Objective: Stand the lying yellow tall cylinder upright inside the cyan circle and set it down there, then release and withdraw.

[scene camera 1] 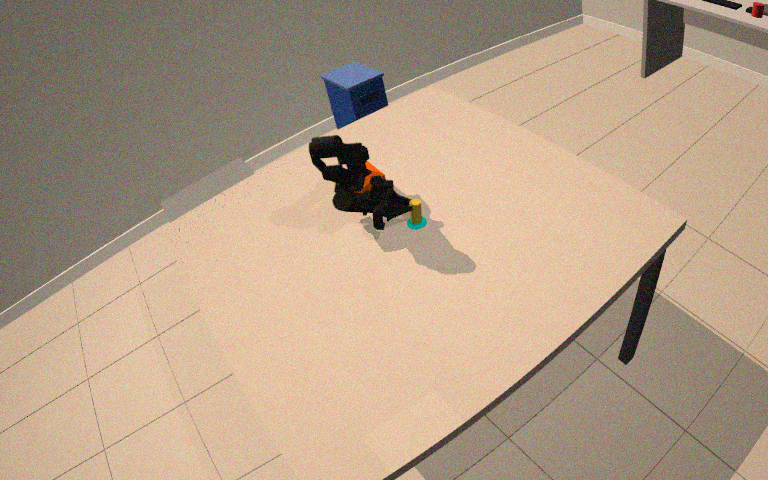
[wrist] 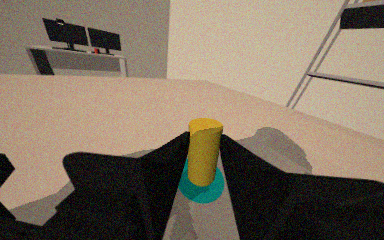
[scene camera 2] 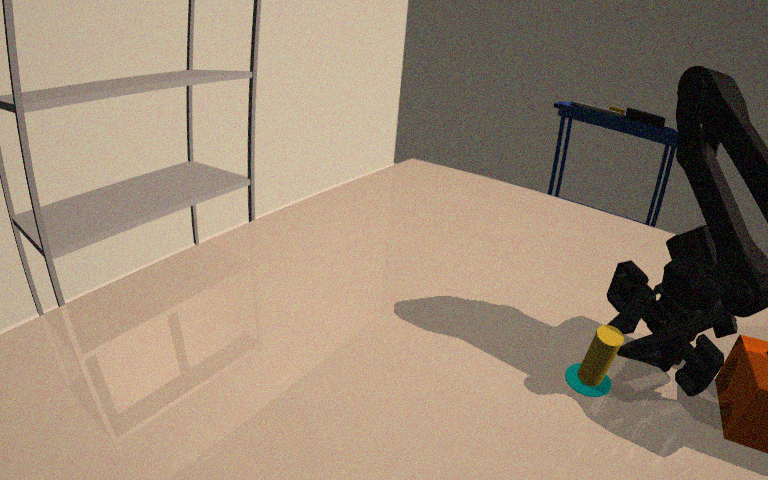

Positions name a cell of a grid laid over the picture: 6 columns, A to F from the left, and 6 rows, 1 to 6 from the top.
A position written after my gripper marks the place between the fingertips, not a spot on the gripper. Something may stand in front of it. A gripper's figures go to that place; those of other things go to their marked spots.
My gripper (wrist: D4) is 11 cm from the lens. A yellow tall cylinder (wrist: D4) is 9 cm from the lens. A cyan circle (wrist: D5): 14 cm from the lens. The marked spots on the yellow tall cylinder and the cyan circle are 7 cm apart.
